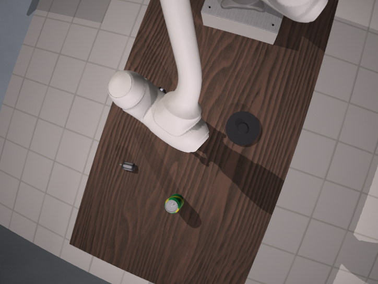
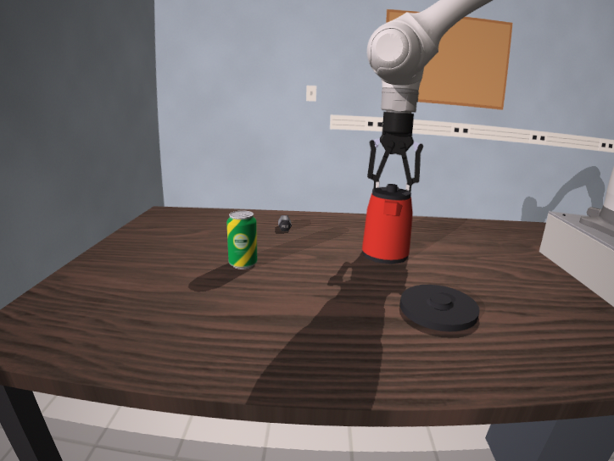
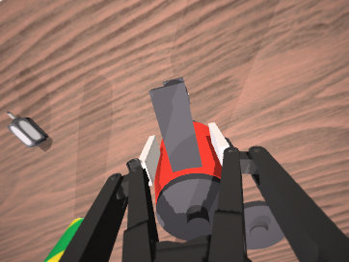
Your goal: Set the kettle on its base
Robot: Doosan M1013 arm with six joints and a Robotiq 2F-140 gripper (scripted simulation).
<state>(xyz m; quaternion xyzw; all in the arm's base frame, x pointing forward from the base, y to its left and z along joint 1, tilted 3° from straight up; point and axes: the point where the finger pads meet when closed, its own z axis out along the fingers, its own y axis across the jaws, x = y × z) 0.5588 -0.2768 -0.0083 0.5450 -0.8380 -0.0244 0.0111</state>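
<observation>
Right now my hand is 50 mm above the red kettle, 30 mm to the right of it and 10 mm short of it. Also, from my hand: round black base 330 mm to the left, 120 mm below, 20 mm ahead.
</observation>
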